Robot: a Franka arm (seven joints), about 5 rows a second.
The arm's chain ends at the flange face. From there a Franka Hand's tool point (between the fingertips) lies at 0.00 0.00 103.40 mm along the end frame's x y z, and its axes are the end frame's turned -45 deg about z.
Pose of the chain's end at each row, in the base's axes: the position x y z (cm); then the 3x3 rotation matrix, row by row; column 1 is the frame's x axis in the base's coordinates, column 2 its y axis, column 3 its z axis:
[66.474 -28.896 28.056], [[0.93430 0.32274 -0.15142], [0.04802 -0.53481 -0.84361], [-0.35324 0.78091 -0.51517]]
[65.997 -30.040 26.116], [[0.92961 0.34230 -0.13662], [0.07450 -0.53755 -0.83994], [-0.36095 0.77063 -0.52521]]
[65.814 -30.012 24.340], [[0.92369 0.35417 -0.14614], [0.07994 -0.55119 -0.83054], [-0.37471 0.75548 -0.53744]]
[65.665 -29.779 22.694], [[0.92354 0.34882 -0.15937], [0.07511 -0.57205 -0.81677], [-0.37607 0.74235 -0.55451]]
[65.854 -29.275 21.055], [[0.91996 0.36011 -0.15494], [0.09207 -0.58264 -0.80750], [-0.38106 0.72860 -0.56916]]
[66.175 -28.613 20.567], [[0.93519 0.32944 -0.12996], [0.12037 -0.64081 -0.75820], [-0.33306 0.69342 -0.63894]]
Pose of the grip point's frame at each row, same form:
[64.908 -37.619 22.729], [[0.43244 0.88886 -0.15142], [0.41212 -0.34421 -0.84361], [-0.80197 0.30241 -0.51517]]
[64.584 -38.725 20.685], [[0.41529 0.89938 -0.13662], [0.43278 -0.32743 -0.83994], [-0.80015 0.28969 -0.52521]]
[64.303 -38.600 18.783], [[0.40271 0.90358 -0.14614], [0.44628 -0.33322 -0.83054], [-0.79917 0.26925 -0.53744]]
[64.017 -38.224 16.960], [[0.40639 0.89969 -0.15937], [0.45761 -0.35139 -0.81677], [-0.79084 0.25900 -0.55451]]
[64.252 -37.625 15.170], [[0.39587 0.90515 -0.15494], [0.47709 -0.34689 -0.80750], [-0.78465 0.24575 -0.56916]]
[64.831 -36.453 13.960], [[0.42833 0.89423 -0.12996], [0.53824 -0.36801 -0.75820], [-0.72583 0.25481 -0.63894]]

